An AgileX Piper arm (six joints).
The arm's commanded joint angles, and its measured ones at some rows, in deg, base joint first. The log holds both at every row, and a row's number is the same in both.
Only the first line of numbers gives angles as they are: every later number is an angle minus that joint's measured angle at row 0.
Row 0, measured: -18.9, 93.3, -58.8, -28.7, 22.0, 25.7
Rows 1 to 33, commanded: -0.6, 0.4, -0.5, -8.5, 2.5, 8.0; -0.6, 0.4, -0.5, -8.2, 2.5, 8.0; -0.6, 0.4, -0.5, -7.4, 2.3, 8.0; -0.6, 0.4, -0.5, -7.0, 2.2, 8.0; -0.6, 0.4, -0.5, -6.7, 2.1, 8.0; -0.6, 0.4, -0.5, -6.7, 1.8, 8.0; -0.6, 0.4, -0.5, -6.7, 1.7, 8.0; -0.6, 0.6, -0.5, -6.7, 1.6, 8.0; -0.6, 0.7, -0.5, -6.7, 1.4, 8.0; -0.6, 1.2, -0.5, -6.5, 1.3, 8.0; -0.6, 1.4, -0.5, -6.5, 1.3, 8.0; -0.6, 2.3, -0.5, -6.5, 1.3, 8.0; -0.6, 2.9, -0.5, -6.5, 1.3, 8.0; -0.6, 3.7, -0.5, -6.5, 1.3, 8.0; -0.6, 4.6, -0.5, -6.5, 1.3, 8.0; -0.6, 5.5, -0.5, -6.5, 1.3, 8.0; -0.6, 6.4, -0.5, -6.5, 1.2, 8.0; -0.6, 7.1, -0.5, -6.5, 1.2, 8.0; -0.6, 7.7, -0.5, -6.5, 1.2, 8.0; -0.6, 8.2, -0.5, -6.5, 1.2, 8.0; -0.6, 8.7, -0.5, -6.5, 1.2, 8.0; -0.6, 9.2, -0.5, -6.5, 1.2, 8.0; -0.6, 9.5, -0.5, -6.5, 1.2, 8.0; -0.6, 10.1, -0.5, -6.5, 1.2, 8.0; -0.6, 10.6, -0.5, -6.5, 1.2, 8.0; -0.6, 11.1, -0.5, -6.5, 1.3, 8.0; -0.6, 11.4, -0.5, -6.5, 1.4, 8.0; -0.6, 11.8, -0.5, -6.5, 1.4, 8.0; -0.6, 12.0, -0.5, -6.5, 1.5, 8.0; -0.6, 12.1, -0.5, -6.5, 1.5, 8.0; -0.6, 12.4, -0.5, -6.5, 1.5, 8.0; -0.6, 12.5, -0.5, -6.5, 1.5, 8.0; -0.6, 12.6, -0.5, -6.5, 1.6, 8.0
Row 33, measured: 0.0, 10.9, -1.0, -7.5, 0.2, 8.0
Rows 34 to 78, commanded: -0.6, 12.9, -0.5, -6.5, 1.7, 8.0; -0.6, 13.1, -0.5, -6.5, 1.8, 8.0; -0.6, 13.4, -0.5, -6.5, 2.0, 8.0; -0.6, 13.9, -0.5, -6.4, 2.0, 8.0; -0.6, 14.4, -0.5, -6.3, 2.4, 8.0; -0.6, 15.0, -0.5, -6.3, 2.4, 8.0; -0.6, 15.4, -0.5, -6.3, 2.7, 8.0; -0.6, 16.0, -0.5, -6.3, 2.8, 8.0; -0.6, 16.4, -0.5, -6.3, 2.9, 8.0; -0.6, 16.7, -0.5, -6.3, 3.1, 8.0; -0.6, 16.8, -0.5, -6.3, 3.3, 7.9; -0.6, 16.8, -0.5, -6.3, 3.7, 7.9; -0.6, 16.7, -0.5, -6.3, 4.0, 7.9; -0.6, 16.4, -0.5, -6.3, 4.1, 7.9; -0.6, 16.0, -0.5, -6.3, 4.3, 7.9; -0.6, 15.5, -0.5, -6.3, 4.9, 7.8; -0.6, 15.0, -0.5, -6.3, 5.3, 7.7; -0.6, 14.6, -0.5, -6.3, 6.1, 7.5; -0.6, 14.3, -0.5, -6.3, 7.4, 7.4; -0.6, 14.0, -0.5, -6.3, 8.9, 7.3; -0.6, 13.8, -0.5, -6.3, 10.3, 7.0; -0.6, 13.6, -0.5, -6.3, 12.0, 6.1; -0.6, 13.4, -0.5, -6.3, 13.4, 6.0; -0.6, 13.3, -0.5, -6.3, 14.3, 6.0; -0.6, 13.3, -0.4, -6.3, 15.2, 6.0; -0.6, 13.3, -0.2, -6.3, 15.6, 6.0; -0.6, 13.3, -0.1, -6.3, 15.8, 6.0; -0.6, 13.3, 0.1, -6.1, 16.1, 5.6; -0.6, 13.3, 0.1, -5.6, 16.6, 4.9; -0.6, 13.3, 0.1, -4.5, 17.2, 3.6; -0.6, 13.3, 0.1, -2.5, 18.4, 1.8; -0.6, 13.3, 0.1, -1.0, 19.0, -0.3; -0.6, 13.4, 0.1, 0.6, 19.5, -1.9; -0.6, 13.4, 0.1, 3.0, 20.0, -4.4; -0.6, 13.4, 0.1, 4.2, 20.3, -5.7; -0.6, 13.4, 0.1, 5.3, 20.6, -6.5; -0.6, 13.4, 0.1, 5.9, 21.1, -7.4; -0.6, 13.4, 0.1, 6.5, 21.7, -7.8; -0.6, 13.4, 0.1, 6.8, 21.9, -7.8; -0.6, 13.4, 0.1, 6.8, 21.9, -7.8; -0.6, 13.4, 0.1, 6.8, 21.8, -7.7; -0.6, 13.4, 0.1, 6.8, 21.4, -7.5; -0.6, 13.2, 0.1, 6.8, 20.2, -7.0; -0.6, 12.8, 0.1, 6.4, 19.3, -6.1; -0.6, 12.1, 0.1, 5.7, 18.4, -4.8
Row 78, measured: -0.1, 10.9, -2.0, 0.5, 15.7, -7.0
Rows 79 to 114, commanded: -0.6, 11.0, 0.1, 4.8, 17.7, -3.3; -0.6, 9.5, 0.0, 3.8, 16.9, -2.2; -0.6, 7.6, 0.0, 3.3, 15.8, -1.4; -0.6, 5.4, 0.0, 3.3, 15.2, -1.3; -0.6, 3.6, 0.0, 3.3, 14.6, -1.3; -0.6, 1.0, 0.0, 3.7, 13.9, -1.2; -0.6, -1.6, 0.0, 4.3, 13.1, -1.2; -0.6, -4.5, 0.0, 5.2, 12.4, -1.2; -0.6, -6.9, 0.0, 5.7, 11.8, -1.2; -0.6, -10.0, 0.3, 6.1, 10.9, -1.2; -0.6, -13.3, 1.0, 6.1, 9.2, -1.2; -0.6, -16.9, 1.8, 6.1, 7.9, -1.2; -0.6, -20.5, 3.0, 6.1, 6.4, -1.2; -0.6, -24.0, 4.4, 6.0, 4.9, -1.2; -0.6, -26.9, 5.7, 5.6, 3.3, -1.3; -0.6, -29.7, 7.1, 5.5, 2.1, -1.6; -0.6, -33.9, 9.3, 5.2, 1.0, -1.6; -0.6, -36.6, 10.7, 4.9, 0.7, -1.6; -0.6, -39.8, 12.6, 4.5, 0.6, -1.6; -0.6, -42.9, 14.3, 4.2, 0.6, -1.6; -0.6, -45.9, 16.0, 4.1, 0.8, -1.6; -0.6, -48.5, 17.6, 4.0, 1.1, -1.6; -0.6, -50.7, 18.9, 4.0, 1.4, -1.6; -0.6, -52.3, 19.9, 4.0, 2.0, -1.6; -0.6, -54.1, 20.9, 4.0, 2.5, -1.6; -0.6, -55.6, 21.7, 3.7, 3.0, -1.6; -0.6, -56.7, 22.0, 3.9, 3.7, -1.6; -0.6, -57.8, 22.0, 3.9, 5.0, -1.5; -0.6, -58.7, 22.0, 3.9, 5.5, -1.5; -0.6, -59.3, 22.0, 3.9, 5.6, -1.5; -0.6, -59.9, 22.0, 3.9, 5.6, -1.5; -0.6, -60.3, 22.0, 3.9, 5.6, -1.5; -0.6, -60.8, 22.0, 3.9, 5.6, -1.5; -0.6, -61.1, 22.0, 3.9, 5.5, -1.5; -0.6, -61.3, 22.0, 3.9, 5.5, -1.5; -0.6, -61.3, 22.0, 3.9, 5.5, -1.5
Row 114, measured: -0.6, -60.2, 21.8, 4.5, 5.6, -1.4
